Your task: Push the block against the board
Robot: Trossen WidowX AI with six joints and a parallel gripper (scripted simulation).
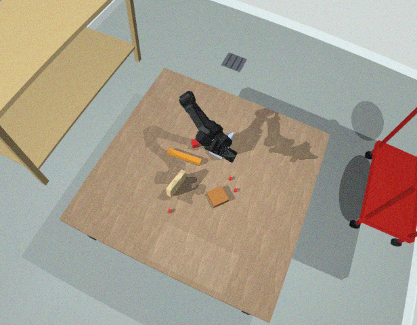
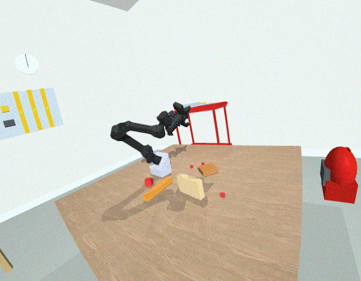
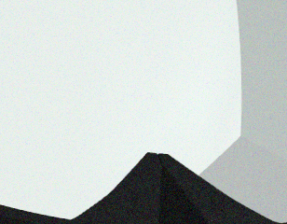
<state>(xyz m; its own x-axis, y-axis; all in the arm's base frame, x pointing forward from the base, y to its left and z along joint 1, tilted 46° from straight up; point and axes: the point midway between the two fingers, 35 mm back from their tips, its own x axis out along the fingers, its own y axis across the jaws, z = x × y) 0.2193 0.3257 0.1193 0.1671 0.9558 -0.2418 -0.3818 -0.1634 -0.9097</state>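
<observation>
The board lies 38 cm below my gripper tip, 26 cm to the right of it and 15 cm ahead of it. Also, from my gripper tip: square block (41 cm below, 7 cm ahead, 1 cm to the right); red cube (40 cm below, 32 cm to the right, 16 cm behind); long orange bar (41 cm below, 33 cm to the right, 4 cm behind).
</observation>
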